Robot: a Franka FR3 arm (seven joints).
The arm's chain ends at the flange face. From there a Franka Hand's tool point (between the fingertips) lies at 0.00 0.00 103.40 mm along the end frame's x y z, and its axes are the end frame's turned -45 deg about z.
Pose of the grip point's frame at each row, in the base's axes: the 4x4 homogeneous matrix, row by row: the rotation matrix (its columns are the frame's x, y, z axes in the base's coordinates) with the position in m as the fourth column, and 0 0 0 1 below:
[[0.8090 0.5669 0.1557 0.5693], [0.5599 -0.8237 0.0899 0.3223], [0.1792 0.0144 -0.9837 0.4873], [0 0 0 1]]
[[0.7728 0.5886 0.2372 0.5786], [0.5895 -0.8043 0.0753 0.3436], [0.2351 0.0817 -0.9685 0.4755], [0 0 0 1]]
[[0.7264 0.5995 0.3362 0.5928], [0.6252 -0.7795 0.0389 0.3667], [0.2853 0.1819 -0.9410 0.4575], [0 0 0 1]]
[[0.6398 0.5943 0.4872 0.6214], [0.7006 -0.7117 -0.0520 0.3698], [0.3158 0.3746 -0.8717 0.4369], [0 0 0 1]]
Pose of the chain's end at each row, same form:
[[0.9729 -0.1712 0.1557 0.5532], [-0.1865 -0.9784 0.0899 0.3130], [0.1369 -0.1165 -0.9837 0.5890], [0 0 0 1]]
[[0.9627 -0.1302 0.2372 0.5541], [-0.1519 -0.9856 0.0753 0.3358], [0.2240 -0.1085 -0.9685 0.5756], [0 0 0 1]]
[[0.9376 -0.0897 0.3362 0.5580], [-0.1091 -0.9933 0.0389 0.3627], [0.3304 -0.0731 -0.9410 0.5548], [0 0 0 1]]
[[0.8726 -0.0322 0.4872 0.5710], [-0.0078 -0.9986 -0.0520 0.3752], [0.4882 0.0416 -0.8717 0.5270], [0 0 0 1]]

